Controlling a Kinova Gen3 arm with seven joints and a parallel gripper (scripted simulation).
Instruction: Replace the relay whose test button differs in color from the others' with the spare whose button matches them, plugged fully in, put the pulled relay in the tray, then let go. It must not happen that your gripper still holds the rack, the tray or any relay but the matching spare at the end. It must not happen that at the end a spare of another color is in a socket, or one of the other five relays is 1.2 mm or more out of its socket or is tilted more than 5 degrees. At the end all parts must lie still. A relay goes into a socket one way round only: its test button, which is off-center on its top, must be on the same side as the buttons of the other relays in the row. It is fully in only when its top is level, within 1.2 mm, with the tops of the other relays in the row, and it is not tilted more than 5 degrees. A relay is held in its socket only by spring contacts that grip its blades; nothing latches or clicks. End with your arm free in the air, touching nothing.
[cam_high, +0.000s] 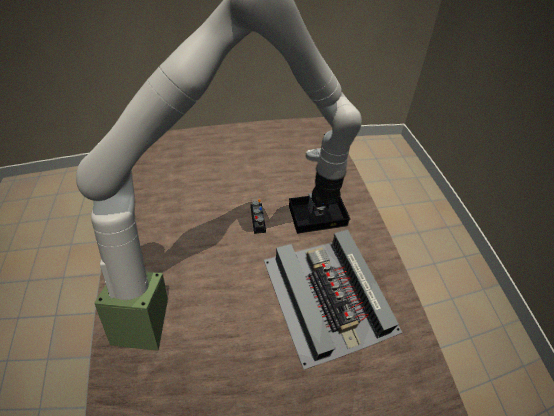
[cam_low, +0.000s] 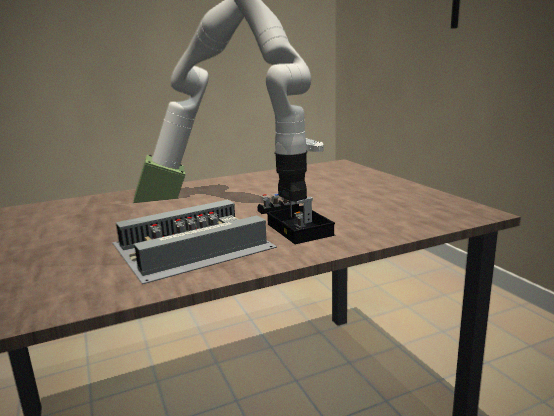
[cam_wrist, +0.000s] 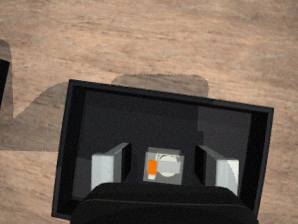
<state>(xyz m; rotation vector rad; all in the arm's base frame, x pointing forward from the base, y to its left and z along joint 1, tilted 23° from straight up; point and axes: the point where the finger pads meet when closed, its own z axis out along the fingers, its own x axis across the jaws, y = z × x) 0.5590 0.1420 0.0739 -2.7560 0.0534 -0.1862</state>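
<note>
My gripper is now 3 cm above the black tray.
</note>
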